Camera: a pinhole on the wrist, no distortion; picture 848 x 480 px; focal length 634.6 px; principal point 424.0 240.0 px. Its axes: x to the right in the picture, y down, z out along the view. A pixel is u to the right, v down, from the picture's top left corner.
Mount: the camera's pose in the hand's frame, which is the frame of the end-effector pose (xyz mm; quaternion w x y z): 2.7 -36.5 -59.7 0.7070 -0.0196 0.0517 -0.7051
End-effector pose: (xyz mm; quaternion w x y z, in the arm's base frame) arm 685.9 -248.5 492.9 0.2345 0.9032 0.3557 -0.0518
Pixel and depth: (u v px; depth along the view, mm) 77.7 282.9 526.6
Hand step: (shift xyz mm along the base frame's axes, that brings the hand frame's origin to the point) 253.5 -306.1 -354.5
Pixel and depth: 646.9 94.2 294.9
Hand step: -111.1 -32.2 -258.7
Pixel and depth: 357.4 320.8 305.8
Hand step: 59.2 -55.2 -239.7
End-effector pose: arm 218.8 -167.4 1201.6 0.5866 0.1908 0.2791 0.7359
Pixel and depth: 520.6 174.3 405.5
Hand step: 297.6 84.4 191.8
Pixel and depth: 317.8 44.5 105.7
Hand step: 52.6 -5.5 23.9
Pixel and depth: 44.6 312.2 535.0
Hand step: 68.1 162.9 529.6
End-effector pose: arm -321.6 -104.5 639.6 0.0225 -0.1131 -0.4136 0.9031
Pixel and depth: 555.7 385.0 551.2
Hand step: -292.8 -209.3 394.9
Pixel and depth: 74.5 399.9 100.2
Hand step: -45.0 -33.8 7.5
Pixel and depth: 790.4 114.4 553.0
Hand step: -79.6 -117.4 603.5
